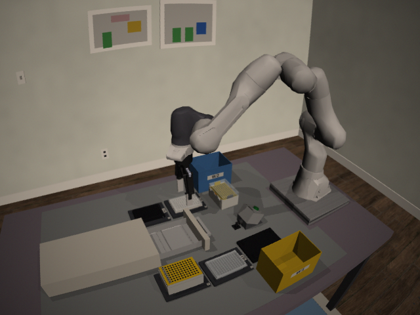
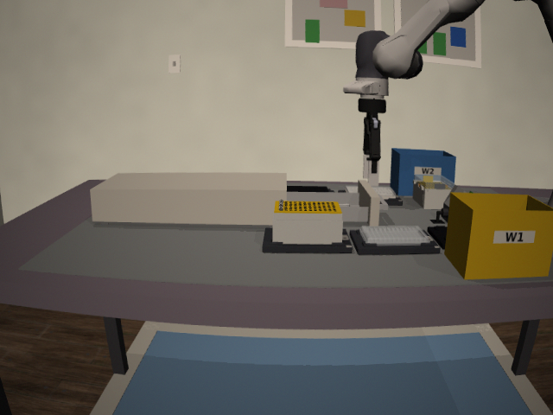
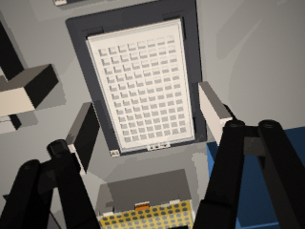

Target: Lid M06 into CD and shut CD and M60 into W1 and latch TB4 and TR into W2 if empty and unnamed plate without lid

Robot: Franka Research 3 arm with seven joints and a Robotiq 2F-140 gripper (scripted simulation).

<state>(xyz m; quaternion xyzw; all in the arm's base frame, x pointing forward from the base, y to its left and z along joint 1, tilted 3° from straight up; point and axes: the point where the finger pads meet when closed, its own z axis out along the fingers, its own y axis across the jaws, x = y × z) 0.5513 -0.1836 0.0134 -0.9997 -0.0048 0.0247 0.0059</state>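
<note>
My gripper is now 5 cm above the white plate. The rest, counted from my hand: blue bin W2 (18 cm behind, 13 cm to the right, 3 cm below); then black plate (18 cm ahead, 5 cm below, 1 cm to the left); then tip box TB4 (17 cm behind, 3 cm to the left, 3 cm below).
</note>
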